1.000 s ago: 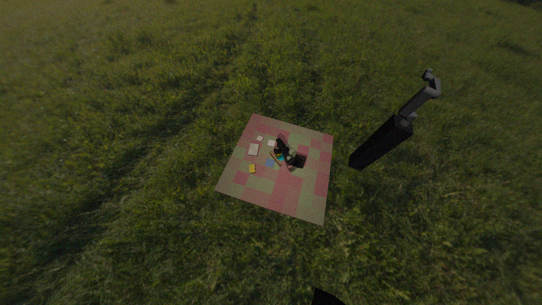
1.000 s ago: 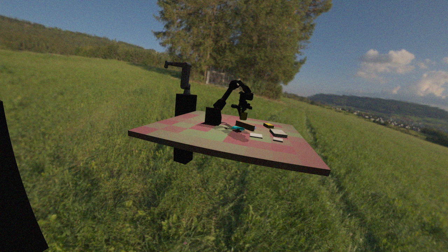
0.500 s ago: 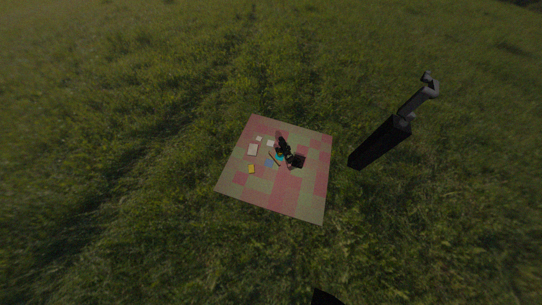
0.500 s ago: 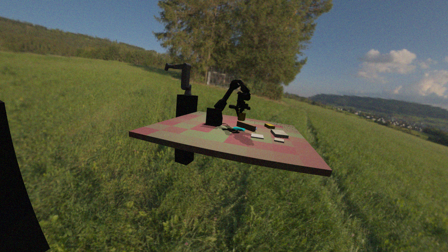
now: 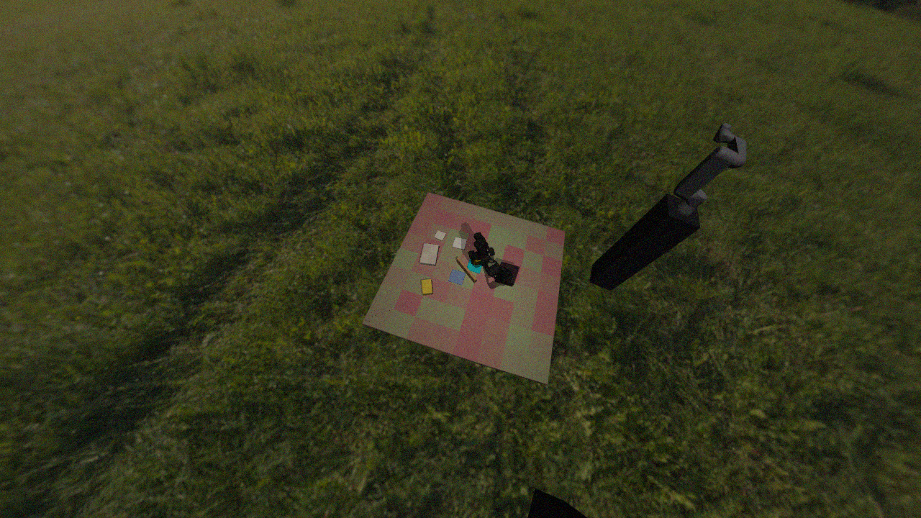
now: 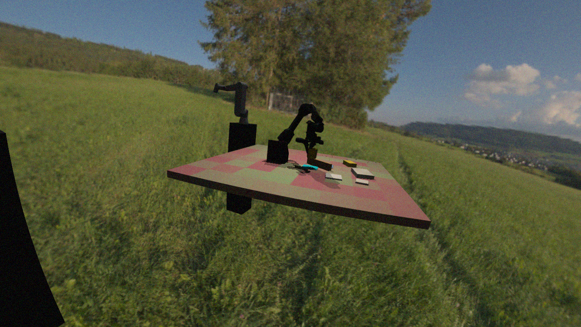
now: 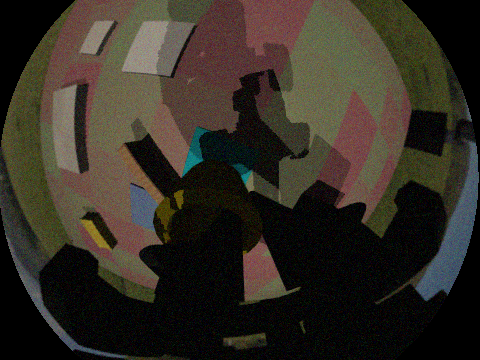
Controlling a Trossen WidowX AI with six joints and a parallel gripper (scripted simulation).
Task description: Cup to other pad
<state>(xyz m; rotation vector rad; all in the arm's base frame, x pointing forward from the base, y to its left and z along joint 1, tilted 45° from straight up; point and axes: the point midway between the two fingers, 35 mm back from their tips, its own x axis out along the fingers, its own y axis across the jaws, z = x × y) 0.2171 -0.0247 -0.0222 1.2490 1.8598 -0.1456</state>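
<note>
Right now my gripper tip is 110 mm above the cyan pad, 20 mm to the right of it and 20 mm short of it. From my gripper tip the other things lie so: yellow cup 20 mm to the left, 20 mm ahead; then brown wooden bar 90 mm to the left, 80 mm below, 70 mm ahead; then pale blue pad 170 mm to the left, 110 mm below, 110 mm ahead.
</note>
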